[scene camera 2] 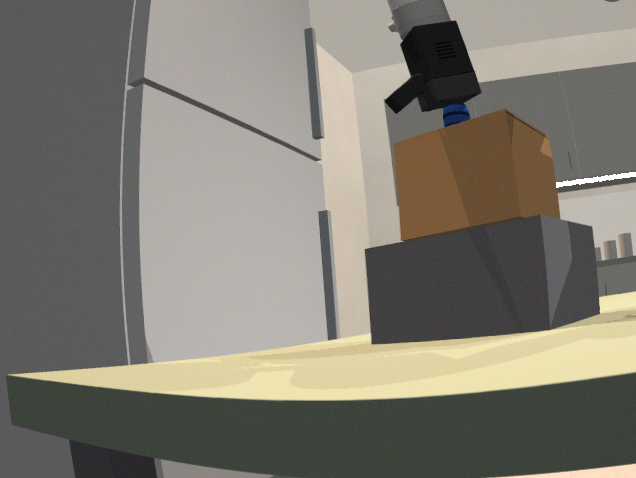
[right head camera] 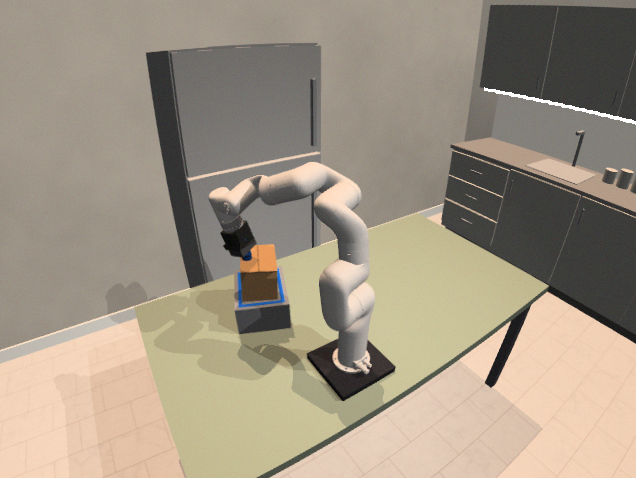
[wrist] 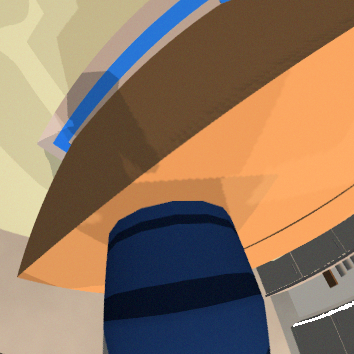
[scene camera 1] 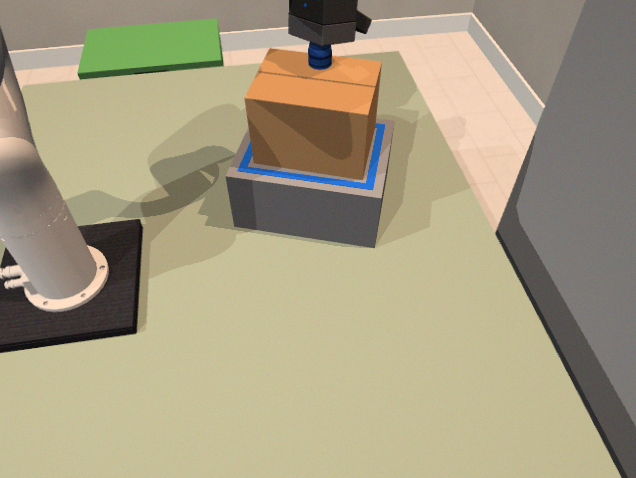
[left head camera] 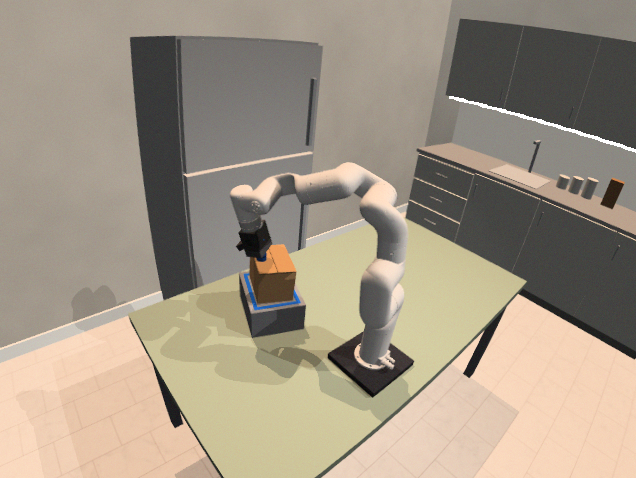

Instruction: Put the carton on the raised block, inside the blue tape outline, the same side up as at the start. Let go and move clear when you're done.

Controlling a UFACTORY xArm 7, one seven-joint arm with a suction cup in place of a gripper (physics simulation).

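Where they show: end effector, tool point: (scene camera 2: 461, 137) (right head camera: 248, 259) (wrist: 181, 221) (scene camera 1: 319, 69) (left head camera: 263, 260); arm's base, origin of the base link: (right head camera: 351, 359) (scene camera 1: 68, 278) (left head camera: 371, 356).
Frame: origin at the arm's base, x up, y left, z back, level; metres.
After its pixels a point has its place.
The brown carton (left head camera: 275, 285) {x 0.176, y 0.140, z -0.353 m} (right head camera: 259, 285) {x 0.170, y 0.136, z -0.350 m} (scene camera 1: 308, 133) {x 0.177, y 0.034, z -0.402 m} (scene camera 2: 462, 185) {x 0.155, y 0.158, z -0.449 m} (wrist: 300, 120) sits level, seam side up, on the grey raised block (left head camera: 277, 319) {x 0.050, y 0.157, z -0.319 m} (right head camera: 263, 317) {x 0.048, y 0.151, z -0.317 m} (scene camera 1: 308, 210) {x 0.046, y 0.002, z -0.393 m} (scene camera 2: 452, 287) {x 0.036, y 0.187, z -0.471 m}. The blue tape outline (left head camera: 277, 305) {x 0.097, y 0.143, z -0.336 m} (scene camera 1: 308, 179) {x 0.098, y 0.020, z -0.398 m} (wrist: 130, 56) {x 0.098, y 0.160, z -0.474 m} shows around its visible base edges, with a narrow gap inside the tape. The far base edges are hidden. My gripper (left head camera: 261, 258) (right head camera: 247, 255) (scene camera 1: 319, 65) (scene camera 2: 456, 120), a blue suction cup, touches the carton's top off centre, beyond the seam in scene camera 1. It appears shut on the carton; the seal itself is hidden.
The block stands on the green table (left head camera: 318, 411) {x -0.023, y 0.286, z 0.016 m} (scene camera 1: 359, 359) {x -0.023, y -0.242, z -0.405 m}. A tall grey fridge (left head camera: 246, 102) (right head camera: 246, 107) stands behind the table. My arm's black base plate (left head camera: 372, 382) {x 0.000, y 0.091, z 0.071 m} (scene camera 1: 123, 308) {x 0.000, y -0.080, z -0.083 m} is nearby. A green slab (scene camera 1: 154, 46) shows beyond the table in scene camera 1.
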